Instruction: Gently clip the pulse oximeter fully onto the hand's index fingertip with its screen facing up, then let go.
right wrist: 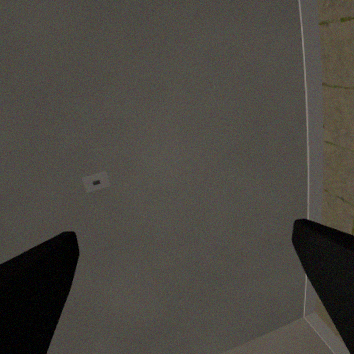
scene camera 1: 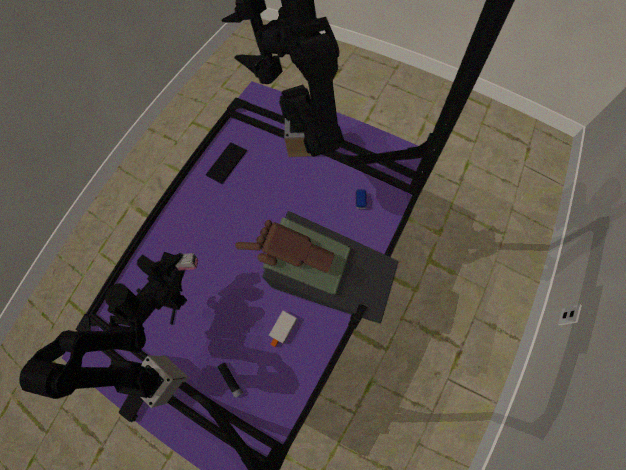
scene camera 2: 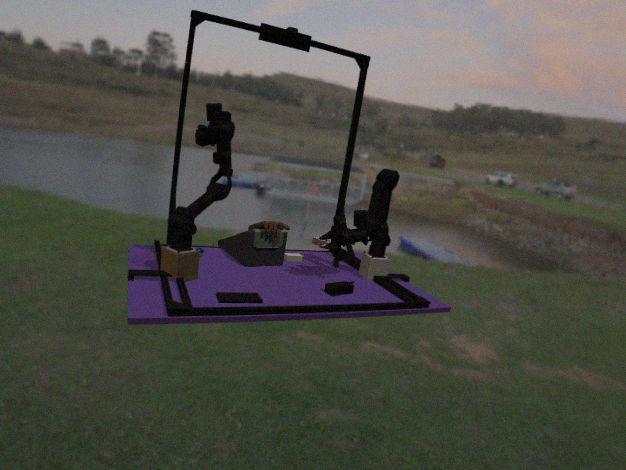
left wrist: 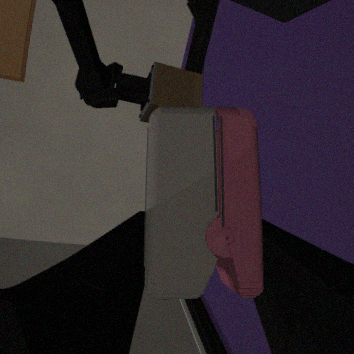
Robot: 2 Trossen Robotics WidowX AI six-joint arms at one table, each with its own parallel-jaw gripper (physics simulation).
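Frame: origin at the left arm's base, x ahead, y left, z up, level; millimetres.
Seen in the pictures: left gripper, fingertip midpoint: (scene camera 1: 184,257) (scene camera 2: 319,242) (left wrist: 194,223); right gripper, fingertip midpoint: (right wrist: 186,236) (scene camera 1: 229,38) (scene camera 2: 228,144); left arm's base, origin of the base link: (scene camera 1: 149,381) (scene camera 2: 376,255); right arm's base, origin of the base link: (scene camera 1: 300,124) (scene camera 2: 181,248) (left wrist: 146,92).
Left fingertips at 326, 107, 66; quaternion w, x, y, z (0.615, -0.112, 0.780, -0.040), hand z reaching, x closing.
Note:
Pixels of each thing's top centre, then the offset from my left fingertips to it, as dx, dy, dz. "spot": a spot on its surface instead. Level surfaces: height alone.
- pulse oximeter, middle of its top: (left wrist: 132,193) (scene camera 1: 182,259) (scene camera 2: 320,235) -6, -13, +26
- green pad, surface spot: (scene camera 1: 339,273) spot: +215, -342, -71
- white box, middle of its top: (scene camera 1: 280,329) (scene camera 2: 295,254) +3, -294, -143
- dark cylinder, middle of its top: (scene camera 1: 228,380) -199, -261, -144
- blue block, middle of its top: (scene camera 1: 361,197) +465, -255, -139
- black slab, middle of its top: (scene camera 2: 239,296) (scene camera 1: 226,161) +331, +206, -163
- purple mat, its level: dz -171
The pulse oximeter (scene camera 1: 187,261) (scene camera 2: 319,242) (left wrist: 181,190), with a pale half and a pink half, is in my left gripper (scene camera 1: 179,264) (scene camera 2: 326,242) (left wrist: 194,223), shut on its sides above the mat. In scene camera 1 its pale half is on top; I cannot make out its screen. The brown hand (scene camera 1: 290,244) (scene camera 2: 267,225) lies on a green pad (scene camera 1: 339,273). Its index finger (scene camera 1: 247,245) points left in scene camera 1; the oximeter is apart from its tip, left of it and slightly lower in that picture. My right gripper (scene camera 1: 236,40) (right wrist: 186,236) is open and empty, raised far from the hand.
A dark wedge stand (scene camera 1: 374,283) (scene camera 2: 257,258) carries the pad. A white box (scene camera 1: 283,326) with an orange end, a dark cylinder (scene camera 1: 228,377), a blue block (scene camera 1: 361,197) and a black slab (scene camera 1: 226,162) (scene camera 2: 239,297) lie on the purple mat (scene camera 1: 192,212). Black frame bars (scene camera 1: 161,209) edge it.

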